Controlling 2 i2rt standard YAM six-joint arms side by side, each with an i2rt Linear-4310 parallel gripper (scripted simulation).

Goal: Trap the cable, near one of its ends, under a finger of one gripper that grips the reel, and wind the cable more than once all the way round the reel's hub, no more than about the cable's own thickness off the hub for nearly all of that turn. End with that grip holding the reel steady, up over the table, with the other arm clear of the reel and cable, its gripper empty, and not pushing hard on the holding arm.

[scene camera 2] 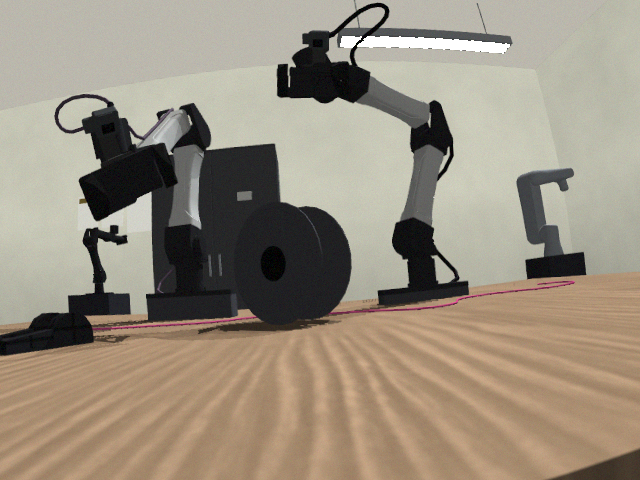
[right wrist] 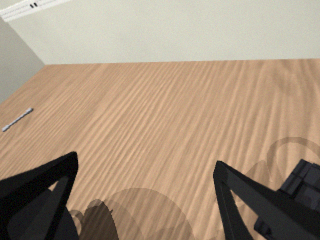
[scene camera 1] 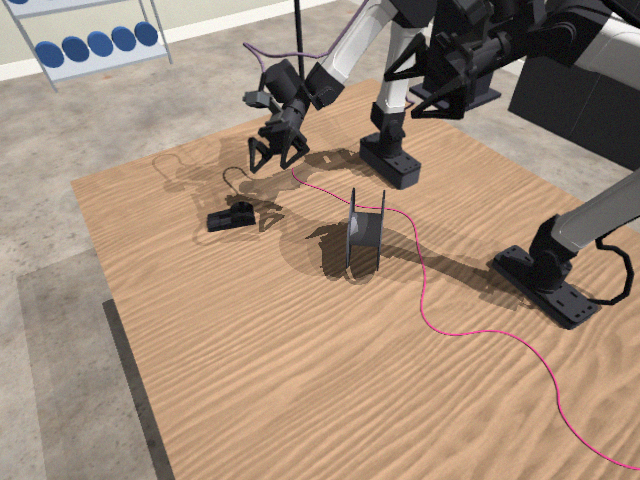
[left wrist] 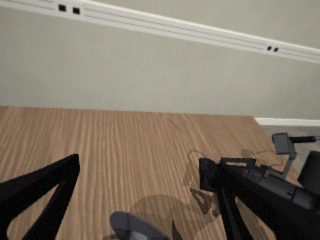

The pictures show: the left gripper, the right gripper and a dark grey reel.
The left gripper also shows in scene camera 2 and in the left wrist view. The right gripper is seen too in the right wrist view, in scene camera 1 and in the left wrist view.
